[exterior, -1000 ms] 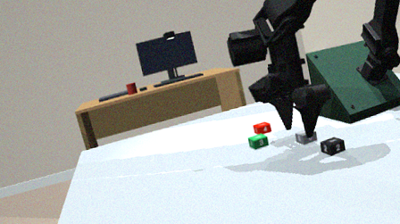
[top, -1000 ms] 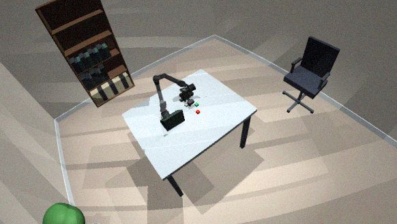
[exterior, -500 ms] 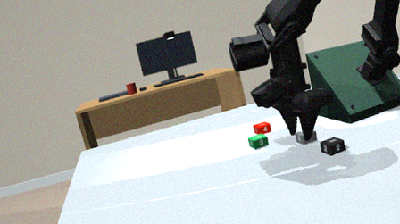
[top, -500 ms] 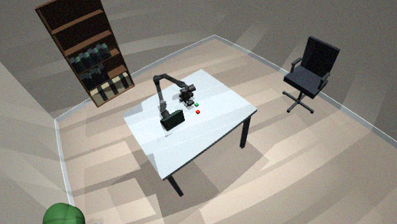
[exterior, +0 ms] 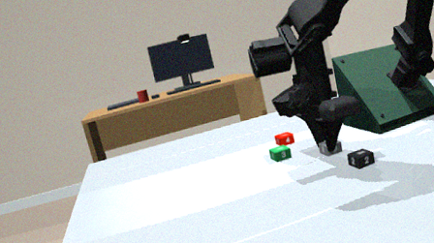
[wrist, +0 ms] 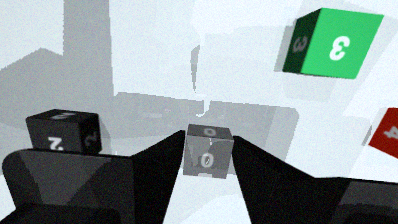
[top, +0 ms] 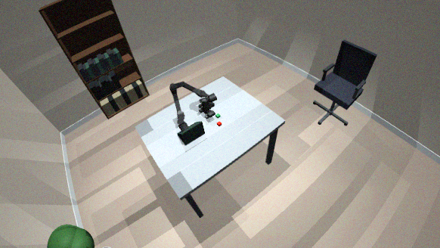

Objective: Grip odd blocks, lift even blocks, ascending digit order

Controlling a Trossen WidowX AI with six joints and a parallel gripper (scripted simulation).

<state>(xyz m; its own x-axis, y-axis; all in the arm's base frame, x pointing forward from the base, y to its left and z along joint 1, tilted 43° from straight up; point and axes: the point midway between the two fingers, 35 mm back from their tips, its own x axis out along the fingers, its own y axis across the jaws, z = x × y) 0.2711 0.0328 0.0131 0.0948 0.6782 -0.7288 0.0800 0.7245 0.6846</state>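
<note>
My gripper tip is 100 mm to the right of the black block marked 2. Round my gripper tip: grey block marked 0 (10 mm behind); then red block marked 4 (10 mm ahead, 150 mm to the right); then green block marked 3 (60 mm ahead, 70 mm to the right).
</note>
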